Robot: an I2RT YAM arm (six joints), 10 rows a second.
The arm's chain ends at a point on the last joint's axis. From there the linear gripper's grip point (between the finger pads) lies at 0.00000 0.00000 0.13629 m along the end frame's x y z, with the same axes.
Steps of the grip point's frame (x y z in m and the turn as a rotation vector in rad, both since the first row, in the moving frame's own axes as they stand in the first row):
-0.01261, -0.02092, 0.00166, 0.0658, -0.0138, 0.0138
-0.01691, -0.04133, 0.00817, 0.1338, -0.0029, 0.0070
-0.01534, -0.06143, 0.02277, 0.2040, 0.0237, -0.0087
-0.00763, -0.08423, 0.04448, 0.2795, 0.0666, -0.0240
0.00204, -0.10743, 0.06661, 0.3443, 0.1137, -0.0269
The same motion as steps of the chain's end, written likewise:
-0.01079, -0.01195, 0.00197, 0.0658, -0.0138, 0.0138
-0.01658, -0.02315, 0.00939, 0.1338, -0.0029, 0.0070
-0.01843, -0.03381, 0.02563, 0.2040, 0.0237, -0.0087
-0.01613, -0.04655, 0.05007, 0.2795, 0.0666, -0.0240
-0.01249, -0.06133, 0.07547, 0.3443, 0.1137, -0.0269

